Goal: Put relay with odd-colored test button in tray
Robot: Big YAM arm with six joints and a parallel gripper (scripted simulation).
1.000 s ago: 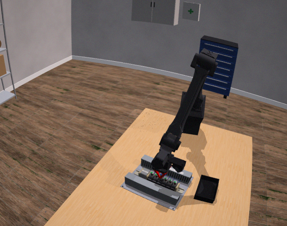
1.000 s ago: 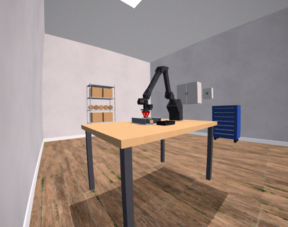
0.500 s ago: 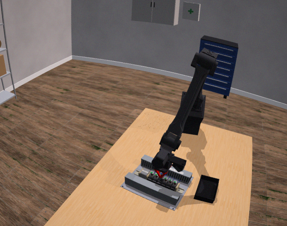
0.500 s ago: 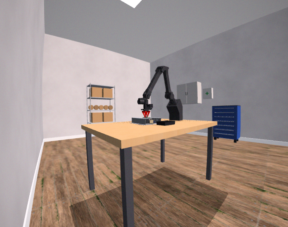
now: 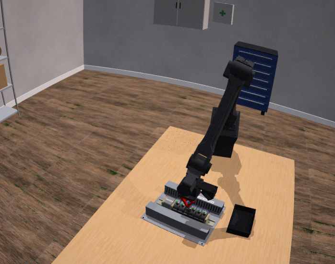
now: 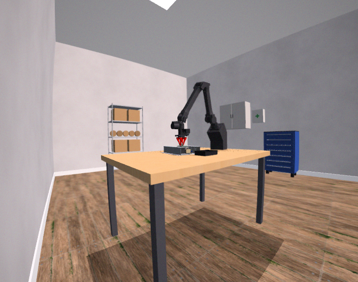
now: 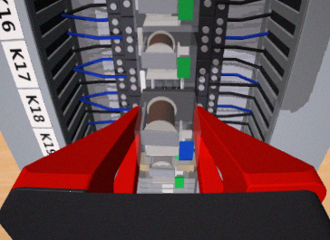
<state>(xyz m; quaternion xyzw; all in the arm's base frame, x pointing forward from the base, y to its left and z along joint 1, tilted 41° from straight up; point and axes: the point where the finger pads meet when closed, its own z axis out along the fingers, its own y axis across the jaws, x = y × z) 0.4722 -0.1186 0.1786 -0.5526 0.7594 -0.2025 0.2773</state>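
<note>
Right now my hand is 26 cm to the right of the black tray, 6 cm above it and 1 cm short of it. From my hand the other things lie so: relay: right at my hand.
</note>
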